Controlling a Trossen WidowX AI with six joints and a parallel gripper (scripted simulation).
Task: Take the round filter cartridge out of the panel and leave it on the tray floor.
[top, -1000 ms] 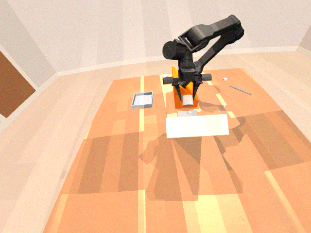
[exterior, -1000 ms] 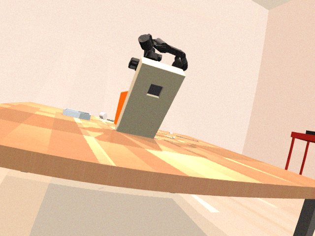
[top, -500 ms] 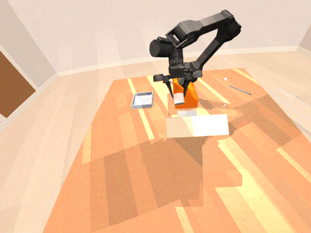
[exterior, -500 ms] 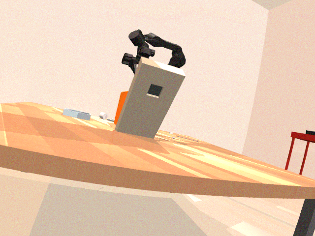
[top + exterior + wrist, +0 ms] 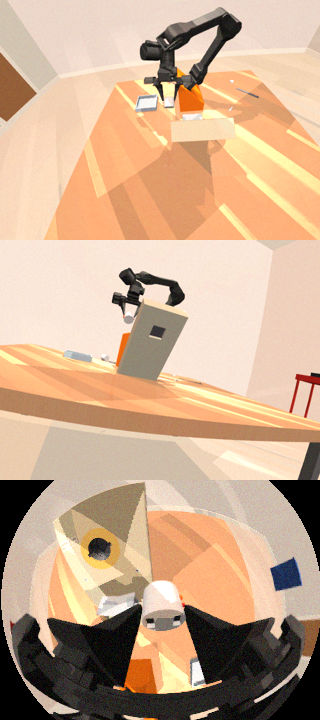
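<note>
Right now my gripper tip is 32 cm past the grey tray, 25 cm above it and 16 cm to the left of it. From my gripper tip the other things lie so: cream service panel (11 cm below, 9 cm to the left, 9 cm ahead); round filter cartridge (1 cm below); small white block (60 cm behind, 24 cm below, 5 cm to the left).
</note>
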